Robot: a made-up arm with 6 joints. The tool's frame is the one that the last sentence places.
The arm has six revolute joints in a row. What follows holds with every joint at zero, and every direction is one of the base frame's.
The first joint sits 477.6 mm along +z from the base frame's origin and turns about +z.
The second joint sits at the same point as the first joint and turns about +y.
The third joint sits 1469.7 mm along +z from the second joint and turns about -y.
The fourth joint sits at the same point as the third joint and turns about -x.
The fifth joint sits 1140 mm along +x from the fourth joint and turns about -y.
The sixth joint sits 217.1 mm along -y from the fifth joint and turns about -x.
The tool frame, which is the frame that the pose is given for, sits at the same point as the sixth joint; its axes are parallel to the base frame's.
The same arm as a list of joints. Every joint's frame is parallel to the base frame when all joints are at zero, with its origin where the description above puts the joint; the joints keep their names.
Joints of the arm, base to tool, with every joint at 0 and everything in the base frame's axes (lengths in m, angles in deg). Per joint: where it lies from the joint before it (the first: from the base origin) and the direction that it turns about. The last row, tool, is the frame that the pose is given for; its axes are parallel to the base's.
joint 1: xyz 0 0 0.4776 axis +z
joint 2: xyz 0 0 0 axis +y
joint 3: xyz 0 0 1.4697 axis -y
joint 4: xyz 0 0 0 axis -x
joint 5: xyz 1.14 0 0 axis -y
joint 6: xyz 0 -0.2171 0 axis -x
tool: xyz 0 0 0

